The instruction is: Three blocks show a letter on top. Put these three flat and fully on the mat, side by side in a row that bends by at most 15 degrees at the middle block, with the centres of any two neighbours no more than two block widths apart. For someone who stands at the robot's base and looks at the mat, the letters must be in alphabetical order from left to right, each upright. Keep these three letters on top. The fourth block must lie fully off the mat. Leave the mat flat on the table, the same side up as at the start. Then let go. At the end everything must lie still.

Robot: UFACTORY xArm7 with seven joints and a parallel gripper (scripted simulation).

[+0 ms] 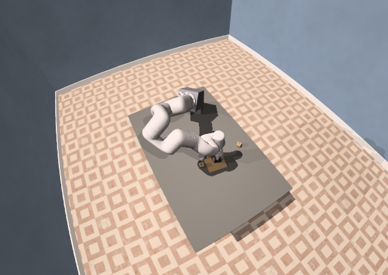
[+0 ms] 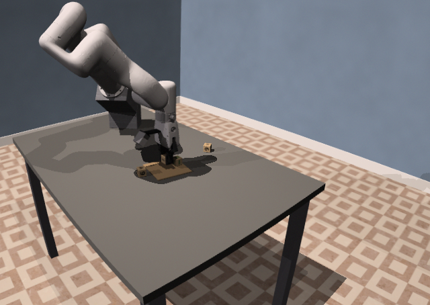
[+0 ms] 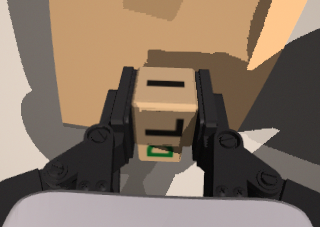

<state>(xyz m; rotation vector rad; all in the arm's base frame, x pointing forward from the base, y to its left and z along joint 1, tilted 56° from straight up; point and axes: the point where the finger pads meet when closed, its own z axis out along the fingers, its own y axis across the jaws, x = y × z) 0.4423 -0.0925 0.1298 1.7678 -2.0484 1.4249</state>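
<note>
My hand is 40 mm above the tan mat.
</note>
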